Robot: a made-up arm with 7 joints.
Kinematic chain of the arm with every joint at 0, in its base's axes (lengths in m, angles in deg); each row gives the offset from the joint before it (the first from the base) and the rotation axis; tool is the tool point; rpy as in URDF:
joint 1: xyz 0 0 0.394 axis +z
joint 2: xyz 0 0 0 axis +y
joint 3: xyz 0 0 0.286 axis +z
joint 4: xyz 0.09 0 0 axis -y
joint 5: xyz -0.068 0 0.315 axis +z
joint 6: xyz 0 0 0 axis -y
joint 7: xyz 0.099 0 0 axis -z
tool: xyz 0 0 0 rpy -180 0 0
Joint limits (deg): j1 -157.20..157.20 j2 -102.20..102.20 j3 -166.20..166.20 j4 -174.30..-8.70 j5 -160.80..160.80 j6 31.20..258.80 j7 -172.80..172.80
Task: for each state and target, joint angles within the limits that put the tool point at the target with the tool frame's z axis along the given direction. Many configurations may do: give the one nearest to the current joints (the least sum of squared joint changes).
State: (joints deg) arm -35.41 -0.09 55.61 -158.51 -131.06 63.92 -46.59
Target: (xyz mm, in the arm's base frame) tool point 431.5 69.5 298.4 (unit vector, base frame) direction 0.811 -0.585 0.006
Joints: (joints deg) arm -39.98 30.82 47.12 -129.78 -144.34 99.03 -46.59
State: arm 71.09 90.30 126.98 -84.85 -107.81 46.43 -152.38
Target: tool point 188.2 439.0 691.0 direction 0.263 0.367 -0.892
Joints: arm 21.16 102.20 142.78 -107.31 -119.94 51.28 -152.38
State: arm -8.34 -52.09 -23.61 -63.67 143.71 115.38 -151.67
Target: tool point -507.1 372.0 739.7 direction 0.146 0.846 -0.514
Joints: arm -39.97 -84.19 -9.72 -37.87 140.08 83.40 -151.67
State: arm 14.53 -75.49 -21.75 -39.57 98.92 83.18 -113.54
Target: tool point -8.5 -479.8 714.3 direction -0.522 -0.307 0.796
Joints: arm 38.03 -90.90 -45.00 -93.35 134.58 118.53 -113.54
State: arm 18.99 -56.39 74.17 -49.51 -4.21 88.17 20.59
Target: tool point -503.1 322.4 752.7 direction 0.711 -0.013 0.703
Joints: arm -0.24 -77.07 52.09 -57.94 -42.84 98.54 20.59
